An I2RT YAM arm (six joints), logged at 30 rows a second.
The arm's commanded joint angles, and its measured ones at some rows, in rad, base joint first. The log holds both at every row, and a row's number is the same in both.
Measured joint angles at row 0: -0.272 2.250 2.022 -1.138 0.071 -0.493
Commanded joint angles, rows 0 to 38: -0.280 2.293 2.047 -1.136 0.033 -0.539; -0.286 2.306 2.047 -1.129 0.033 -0.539; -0.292 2.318 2.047 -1.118 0.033 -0.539; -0.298 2.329 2.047 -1.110 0.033 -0.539; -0.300 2.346 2.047 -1.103 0.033 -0.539; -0.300 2.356 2.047 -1.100 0.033 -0.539; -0.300 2.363 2.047 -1.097 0.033 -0.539; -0.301 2.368 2.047 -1.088 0.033 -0.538; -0.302 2.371 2.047 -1.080 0.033 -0.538; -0.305 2.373 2.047 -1.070 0.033 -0.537; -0.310 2.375 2.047 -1.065 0.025 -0.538; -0.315 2.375 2.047 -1.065 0.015 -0.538; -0.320 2.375 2.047 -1.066 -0.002 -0.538; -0.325 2.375 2.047 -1.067 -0.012 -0.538; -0.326 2.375 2.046 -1.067 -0.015 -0.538; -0.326 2.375 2.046 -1.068 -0.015 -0.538; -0.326 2.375 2.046 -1.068 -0.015 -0.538; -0.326 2.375 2.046 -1.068 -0.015 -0.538; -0.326 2.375 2.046 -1.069 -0.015 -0.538; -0.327 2.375 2.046 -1.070 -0.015 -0.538; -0.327 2.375 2.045 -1.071 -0.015 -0.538; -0.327 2.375 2.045 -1.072 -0.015 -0.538; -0.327 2.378 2.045 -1.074 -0.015 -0.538; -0.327 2.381 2.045 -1.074 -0.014 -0.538; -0.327 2.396 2.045 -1.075 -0.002 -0.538; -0.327 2.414 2.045 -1.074 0.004 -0.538; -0.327 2.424 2.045 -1.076 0.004 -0.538; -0.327 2.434 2.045 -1.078 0.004 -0.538; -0.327 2.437 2.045 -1.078 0.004 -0.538; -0.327 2.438 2.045 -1.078 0.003 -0.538; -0.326 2.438 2.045 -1.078 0.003 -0.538; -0.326 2.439 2.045 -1.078 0.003 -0.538; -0.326 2.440 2.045 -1.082 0.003 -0.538; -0.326 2.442 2.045 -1.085 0.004 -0.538; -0.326 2.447 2.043 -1.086 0.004 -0.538; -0.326 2.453 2.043 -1.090 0.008 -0.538; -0.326 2.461 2.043 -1.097 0.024 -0.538; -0.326 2.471 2.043 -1.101 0.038 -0.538; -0.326 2.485 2.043 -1.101 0.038 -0.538
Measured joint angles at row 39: -0.326 2.426 2.034 -1.094 0.002 -0.524
